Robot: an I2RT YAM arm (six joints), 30 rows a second.
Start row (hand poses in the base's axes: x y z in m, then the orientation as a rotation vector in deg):
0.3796 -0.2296 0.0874 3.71 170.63 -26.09
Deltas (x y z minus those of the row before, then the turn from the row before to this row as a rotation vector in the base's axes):
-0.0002 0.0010 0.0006 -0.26 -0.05 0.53
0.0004 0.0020 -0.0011 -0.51 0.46 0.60
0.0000 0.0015 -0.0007 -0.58 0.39 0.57
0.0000 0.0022 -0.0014 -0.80 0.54 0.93
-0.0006 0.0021 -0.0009 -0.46 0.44 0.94
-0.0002 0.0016 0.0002 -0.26 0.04 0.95
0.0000 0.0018 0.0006 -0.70 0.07 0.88
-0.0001 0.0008 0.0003 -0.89 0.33 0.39
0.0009 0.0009 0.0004 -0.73 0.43 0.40
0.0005 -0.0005 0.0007 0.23 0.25 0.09
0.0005 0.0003 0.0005 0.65 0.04 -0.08
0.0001 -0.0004 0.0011 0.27 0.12 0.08
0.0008 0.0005 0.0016 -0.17 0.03 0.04
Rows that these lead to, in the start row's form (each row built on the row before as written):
0.3794 -0.2286 0.0880 2.90 170.46 -26.41
0.3798 -0.2266 0.0869 1.85 170.71 -27.17
0.3798 -0.2251 0.0862 0.86 170.87 -28.03
0.3798 -0.2229 0.0848 -0.73 171.06 -29.20
0.3792 -0.2208 0.0839 -2.29 171.22 -29.85
0.3790 -0.2192 0.0841 -3.74 171.02 -30.14
0.3790 -0.2174 0.0847 -5.13 170.74 -31.10
0.3789 -0.2166 0.0850 -5.88 170.76 -32.43
0.3798 -0.2157 0.0854 -6.67 170.90 -33.53
0.3803 -0.2162 0.0861 -6.87 171.18 -33.20
0.3808 -0.2159 0.0866 -6.72 171.40 -32.24
0.3809 -0.2163 0.0877 -6.86 171.56 -31.84
0.3817 -0.2158 0.0893 -6.94 171.54 -32.09

